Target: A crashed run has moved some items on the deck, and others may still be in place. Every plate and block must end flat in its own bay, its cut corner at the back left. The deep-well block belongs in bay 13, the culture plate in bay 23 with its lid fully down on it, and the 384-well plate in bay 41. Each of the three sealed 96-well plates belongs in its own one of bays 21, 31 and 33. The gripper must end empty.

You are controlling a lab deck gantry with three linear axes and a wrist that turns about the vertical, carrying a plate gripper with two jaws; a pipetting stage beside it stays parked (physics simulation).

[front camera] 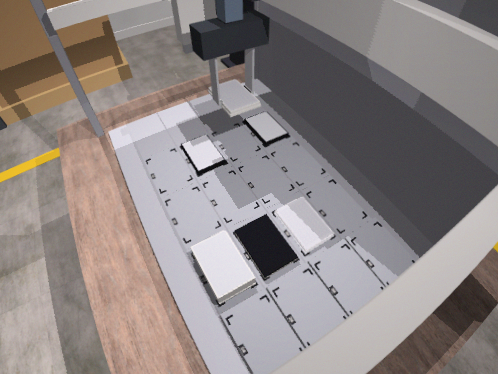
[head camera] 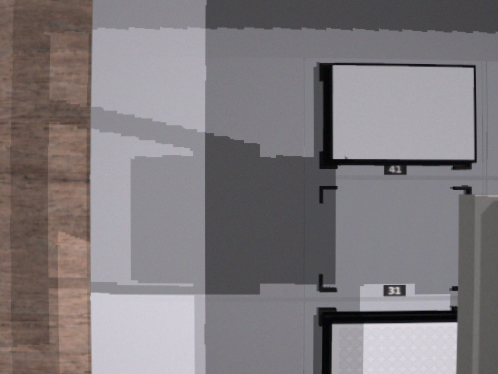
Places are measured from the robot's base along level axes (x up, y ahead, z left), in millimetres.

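Pixels of known places: gripper, fingertip midpoint: [front camera: 233, 96]; robot's base at its link origin: [front camera: 147, 161].
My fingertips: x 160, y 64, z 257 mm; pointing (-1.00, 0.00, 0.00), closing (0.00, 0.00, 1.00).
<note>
Ahead of a thing's pixels: the offset from my fingertips to its top centre. "spot": to the spot under its first point.
My gripper [front camera: 234, 97] is shut on a white sealed 96-well plate {dx +7, dy +0, dz +0 mm} [front camera: 241, 94], raised over the left end of the deck. A grey straight-edged piece {spot: dx -4, dy -64, dz +17 mm} [head camera: 467, 280], seemingly this plate, shows at the head view's right edge. Bay 31 {spot: dx -160, dy +1, dz -2 mm} [head camera: 395, 240] is empty. A pale-topped, black-skirted plate {dx -145, dy +0, dz +107 mm} [front camera: 267, 126] [head camera: 404, 112], seemingly the 384-well plate, lies in bay 41. A black-skirted 96-well plate {dx -145, dy +0, dz -107 mm} [front camera: 202, 152] [head camera: 410, 350] lies in bay 21. The white deep-well block {dx -118, dy +328, dz -214 mm} [front camera: 220, 262] is in bay 13, the black culture plate {dx -143, dy +329, dz -107 mm} [front camera: 265, 245] in bay 23, its lid unclear, and a white sealed plate {dx -145, dy +328, dz +0 mm} [front camera: 297, 217] in bay 33.
A dark wall [front camera: 370, 120] runs along the deck's back side. A pale beam [front camera: 400, 310] crosses the front view's lower right. A grey post [front camera: 75, 85] stands at the deck's left end. The wooden table edge [front camera: 100, 260] [head camera: 30, 200] borders the deck.
</note>
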